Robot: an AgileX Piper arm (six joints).
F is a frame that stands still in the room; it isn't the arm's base.
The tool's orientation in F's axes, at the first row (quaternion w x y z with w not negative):
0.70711 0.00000 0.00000 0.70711
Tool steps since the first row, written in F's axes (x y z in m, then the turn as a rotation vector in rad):
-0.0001 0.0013 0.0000 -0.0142 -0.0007 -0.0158
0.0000 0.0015 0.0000 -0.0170 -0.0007 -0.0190
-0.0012 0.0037 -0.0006 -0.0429 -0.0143 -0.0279
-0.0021 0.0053 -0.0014 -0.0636 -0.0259 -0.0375
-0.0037 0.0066 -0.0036 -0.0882 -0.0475 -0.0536
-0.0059 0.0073 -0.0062 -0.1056 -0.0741 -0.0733
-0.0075 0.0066 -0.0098 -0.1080 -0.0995 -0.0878
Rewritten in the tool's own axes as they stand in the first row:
0.0013 0.0001 0.0000 -0.0007 0.0142 -0.0158
0.0015 0.0000 0.0000 -0.0007 0.0170 -0.0190
0.0037 0.0012 -0.0006 -0.0143 0.0429 -0.0279
0.0053 0.0021 -0.0014 -0.0259 0.0636 -0.0375
0.0066 0.0037 -0.0036 -0.0475 0.0882 -0.0536
0.0073 0.0059 -0.0062 -0.0741 0.1056 -0.0733
0.0066 0.0075 -0.0098 -0.0995 0.1080 -0.0878

